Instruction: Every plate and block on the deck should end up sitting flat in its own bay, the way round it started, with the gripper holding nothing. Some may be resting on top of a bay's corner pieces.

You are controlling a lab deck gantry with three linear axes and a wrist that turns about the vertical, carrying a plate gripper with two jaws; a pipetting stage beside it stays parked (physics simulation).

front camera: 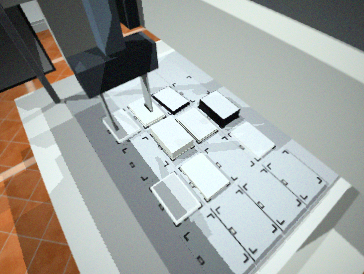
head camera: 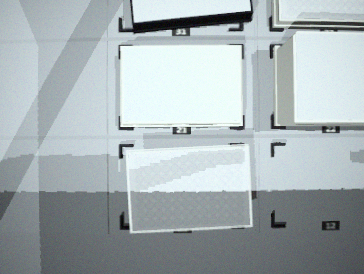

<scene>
In view: the gripper (front camera: 132, 117), a tall black-sided block (front camera: 222, 111), a clear plate (head camera: 204, 187), a bay 44 (front camera: 301, 180) and a bay 12 (front camera: 149, 162).
The head camera view does not show the tall black-sided block: it is out of frame.
</scene>
